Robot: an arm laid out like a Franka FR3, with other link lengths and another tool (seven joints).
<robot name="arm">
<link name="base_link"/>
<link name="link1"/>
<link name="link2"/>
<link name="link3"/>
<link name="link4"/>
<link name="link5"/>
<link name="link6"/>
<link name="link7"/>
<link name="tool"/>
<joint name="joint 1" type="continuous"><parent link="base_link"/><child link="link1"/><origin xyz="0 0 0.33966"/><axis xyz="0 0 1"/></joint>
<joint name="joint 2" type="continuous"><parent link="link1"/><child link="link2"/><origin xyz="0 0 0"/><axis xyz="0 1 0"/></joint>
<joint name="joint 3" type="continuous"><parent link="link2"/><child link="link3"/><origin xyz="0 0 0.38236"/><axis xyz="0 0 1"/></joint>
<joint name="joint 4" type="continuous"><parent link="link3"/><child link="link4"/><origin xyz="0.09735 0 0"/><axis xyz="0 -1 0"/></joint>
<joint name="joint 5" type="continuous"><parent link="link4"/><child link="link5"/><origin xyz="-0.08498 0 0.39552"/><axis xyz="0 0 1"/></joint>
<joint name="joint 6" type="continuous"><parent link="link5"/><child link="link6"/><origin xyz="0 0 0"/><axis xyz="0 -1 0"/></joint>
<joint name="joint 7" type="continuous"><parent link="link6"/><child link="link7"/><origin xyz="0.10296 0 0"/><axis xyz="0 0 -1"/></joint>
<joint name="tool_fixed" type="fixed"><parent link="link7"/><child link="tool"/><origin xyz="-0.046 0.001 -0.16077" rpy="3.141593 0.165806 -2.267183"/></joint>
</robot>
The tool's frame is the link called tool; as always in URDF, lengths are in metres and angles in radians. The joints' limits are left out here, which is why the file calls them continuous.
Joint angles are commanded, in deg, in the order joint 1, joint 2, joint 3, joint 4, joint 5, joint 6, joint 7. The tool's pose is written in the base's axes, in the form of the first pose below.
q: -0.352, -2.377, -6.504, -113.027, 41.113, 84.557, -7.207
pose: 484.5 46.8 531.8 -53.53 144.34 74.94
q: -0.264, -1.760, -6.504, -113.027, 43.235, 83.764, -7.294
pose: 486.2 52.6 530.7 -52.54 142.98 78.16
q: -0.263, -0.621, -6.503, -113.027, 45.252, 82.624, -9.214
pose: 488.4 56.6 524.4 -53.44 140.45 81.87
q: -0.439, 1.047, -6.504, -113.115, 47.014, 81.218, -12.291
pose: 490.9 58.1 512.1 -55.19 137.35 85.93
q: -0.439, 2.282, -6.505, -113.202, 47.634, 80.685, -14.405
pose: 493.0 58.7 501.3 -56.56 135.70 87.88
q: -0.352, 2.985, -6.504, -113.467, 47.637, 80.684, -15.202
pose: 493.7 59.2 493.0 -56.99 135.55 88.68
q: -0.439, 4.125, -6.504, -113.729, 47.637, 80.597, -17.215
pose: 495.2 57.6 480.4 -58.24 134.53 89.76
